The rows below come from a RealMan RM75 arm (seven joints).
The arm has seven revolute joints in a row. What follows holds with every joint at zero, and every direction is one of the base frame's. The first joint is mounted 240.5 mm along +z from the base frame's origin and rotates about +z. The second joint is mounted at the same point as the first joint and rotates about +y. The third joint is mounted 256 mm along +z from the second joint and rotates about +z. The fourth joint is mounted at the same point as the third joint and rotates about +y. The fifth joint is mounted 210 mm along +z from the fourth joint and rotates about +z. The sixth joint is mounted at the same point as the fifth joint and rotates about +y. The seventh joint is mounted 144 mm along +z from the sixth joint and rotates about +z. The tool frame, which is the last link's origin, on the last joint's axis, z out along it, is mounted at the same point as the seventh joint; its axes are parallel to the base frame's.
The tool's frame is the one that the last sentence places.
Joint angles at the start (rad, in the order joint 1, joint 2, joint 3, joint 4, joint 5, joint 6, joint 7):
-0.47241 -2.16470 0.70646 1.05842 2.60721 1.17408 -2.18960
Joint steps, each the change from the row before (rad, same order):
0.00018 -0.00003 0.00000 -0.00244 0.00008 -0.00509 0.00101
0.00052 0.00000 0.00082 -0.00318 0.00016 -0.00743 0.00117
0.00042 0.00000 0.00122 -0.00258 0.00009 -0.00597 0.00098
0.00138 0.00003 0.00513 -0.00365 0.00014 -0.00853 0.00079
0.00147 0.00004 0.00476 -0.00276 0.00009 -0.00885 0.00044
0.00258 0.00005 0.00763 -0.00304 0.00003 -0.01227 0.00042
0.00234 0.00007 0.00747 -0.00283 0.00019 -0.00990 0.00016
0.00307 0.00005 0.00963 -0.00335 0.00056 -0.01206 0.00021
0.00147 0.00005 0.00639 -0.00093 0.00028 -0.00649 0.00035
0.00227 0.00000 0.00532 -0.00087 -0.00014 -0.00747 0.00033
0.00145 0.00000 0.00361 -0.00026 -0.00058 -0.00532 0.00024
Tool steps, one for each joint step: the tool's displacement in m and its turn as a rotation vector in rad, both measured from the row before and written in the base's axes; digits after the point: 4 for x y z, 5 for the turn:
-0.0006 0.0002 -0.0001 0.00247 0.00171 0.00044
-0.0008 0.0002 -0.0002 0.00336 0.00292 0.00049
-0.0006 0.0002 -0.0003 0.00226 0.00254 0.00005
-0.0007 0.0002 -0.0008 0.00097 0.00465 -0.00059
-0.0007 0.0003 -0.0005 0.00226 0.00489 -0.00056
-0.0009 0.0003 -0.0006 0.00299 0.00737 -0.00115
-0.0007 0.0002 -0.0008 0.00118 0.00632 -0.00105
-0.0009 0.0001 -0.0010 0.00094 0.00819 -0.00140
-0.0002 0.0003 -0.0005 0.00012 0.00540 -0.00231
-0.0006 0.0001 -0.0003 0.00199 0.00506 -0.00114
-0.0003 0.0002 -0.0001 0.00199 0.00329 -0.00121

